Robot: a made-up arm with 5 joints.
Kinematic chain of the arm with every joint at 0, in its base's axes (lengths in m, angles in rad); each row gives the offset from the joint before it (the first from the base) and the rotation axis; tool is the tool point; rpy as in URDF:
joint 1: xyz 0 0 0.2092 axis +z
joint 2: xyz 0 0 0 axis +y
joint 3: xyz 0.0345 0 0.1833 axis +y
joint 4: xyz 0.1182 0 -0.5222 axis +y
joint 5: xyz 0.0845 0 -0.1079 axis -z
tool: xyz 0 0 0 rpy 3.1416 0 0
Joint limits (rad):
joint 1: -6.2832..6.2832
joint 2: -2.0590..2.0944
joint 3: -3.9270..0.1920
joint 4: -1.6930..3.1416
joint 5: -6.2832..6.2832
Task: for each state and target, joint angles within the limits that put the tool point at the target. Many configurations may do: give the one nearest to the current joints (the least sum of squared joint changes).
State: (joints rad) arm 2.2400 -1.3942 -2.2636 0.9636 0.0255
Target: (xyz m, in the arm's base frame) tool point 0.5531 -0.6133 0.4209
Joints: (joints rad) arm 2.3046 -1.6443 -2.6119 0.7174 0.0255
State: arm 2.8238 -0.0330 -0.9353 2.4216 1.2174
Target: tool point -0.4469 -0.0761 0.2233
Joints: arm 3.3103 -0.2019 -1.0372 2.4907 1.2174
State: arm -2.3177 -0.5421 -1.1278 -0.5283 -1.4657
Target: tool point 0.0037 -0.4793 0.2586
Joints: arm -1.5631 -0.5705 -0.3114 -1.0505 -1.4657
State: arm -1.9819 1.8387 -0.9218 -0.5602 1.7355
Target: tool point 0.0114 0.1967 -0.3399
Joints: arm -1.6287 1.7715 -0.6833 -0.7042 1.7355
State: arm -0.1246 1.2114 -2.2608 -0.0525 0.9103
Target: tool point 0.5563 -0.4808 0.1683
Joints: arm -0.7127 0.9101 -1.8099 -0.8906 0.9103
